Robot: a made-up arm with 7 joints.
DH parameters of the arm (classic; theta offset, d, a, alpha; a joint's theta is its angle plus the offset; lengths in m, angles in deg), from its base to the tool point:
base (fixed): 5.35 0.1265 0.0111 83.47
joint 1: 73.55 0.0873 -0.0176 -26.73
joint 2: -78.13 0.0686 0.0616 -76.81
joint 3: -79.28 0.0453 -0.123 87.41
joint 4: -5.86 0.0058 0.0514 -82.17
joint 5: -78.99 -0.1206 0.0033 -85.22
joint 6: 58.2 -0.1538 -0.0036 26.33
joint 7: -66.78 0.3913 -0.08 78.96
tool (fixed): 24.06 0.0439 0 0
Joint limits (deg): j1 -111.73..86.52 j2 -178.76..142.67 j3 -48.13..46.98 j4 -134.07..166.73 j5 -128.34..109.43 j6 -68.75..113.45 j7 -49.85..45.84
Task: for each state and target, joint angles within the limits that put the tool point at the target. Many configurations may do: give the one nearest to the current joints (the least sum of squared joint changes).
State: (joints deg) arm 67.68 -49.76 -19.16 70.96 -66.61 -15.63 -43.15
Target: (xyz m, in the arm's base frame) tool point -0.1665 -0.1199 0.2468
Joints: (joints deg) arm 67.06 -48.69 -20.97 73.00 -67.13 -15.84 -42.64
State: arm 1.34 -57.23 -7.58 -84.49 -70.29 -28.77 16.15
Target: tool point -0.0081 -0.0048 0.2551
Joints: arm -7.17 -67.69 -12.83 -84.43 -83.37 -17.55 15.97
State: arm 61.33 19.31 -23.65 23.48 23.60 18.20 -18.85
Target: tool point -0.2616 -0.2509 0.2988
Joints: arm 63.55 23.30 -35.20 78.21 40.33 29.32 -22.39
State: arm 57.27 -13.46 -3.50 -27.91 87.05 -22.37 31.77
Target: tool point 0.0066 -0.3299 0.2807
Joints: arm 73.29 -1.40 -34.99 -9.86 79.35 -6.00 40.71
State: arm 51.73 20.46 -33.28 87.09 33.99 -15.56 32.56
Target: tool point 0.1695 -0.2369 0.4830
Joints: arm 41.78 -17.16 -48.13 102.30 61.91 16.62 30.54
